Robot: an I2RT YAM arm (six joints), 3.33 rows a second.
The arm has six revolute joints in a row. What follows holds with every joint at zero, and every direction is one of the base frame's.
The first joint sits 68 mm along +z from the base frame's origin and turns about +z.
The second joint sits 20 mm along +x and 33.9 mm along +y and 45.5 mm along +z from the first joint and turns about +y.
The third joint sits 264 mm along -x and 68.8 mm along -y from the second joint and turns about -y.
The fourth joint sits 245 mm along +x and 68.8 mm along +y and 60 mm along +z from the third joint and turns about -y.
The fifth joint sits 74 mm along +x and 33.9 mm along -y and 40.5 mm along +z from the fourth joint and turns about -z.
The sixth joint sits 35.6 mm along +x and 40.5 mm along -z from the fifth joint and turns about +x.
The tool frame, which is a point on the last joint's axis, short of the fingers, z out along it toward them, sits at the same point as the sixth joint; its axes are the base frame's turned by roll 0, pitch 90 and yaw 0 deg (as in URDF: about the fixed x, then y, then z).
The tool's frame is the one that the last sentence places.
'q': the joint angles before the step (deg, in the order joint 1, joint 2, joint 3, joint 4, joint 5, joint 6). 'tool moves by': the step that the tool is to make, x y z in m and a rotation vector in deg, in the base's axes. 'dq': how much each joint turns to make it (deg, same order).
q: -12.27, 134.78, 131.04, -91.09, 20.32, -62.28
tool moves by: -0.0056, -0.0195, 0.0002, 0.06, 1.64, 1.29
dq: -2.56, 0.00, 0.01, -0.18, 0.66, -4.07
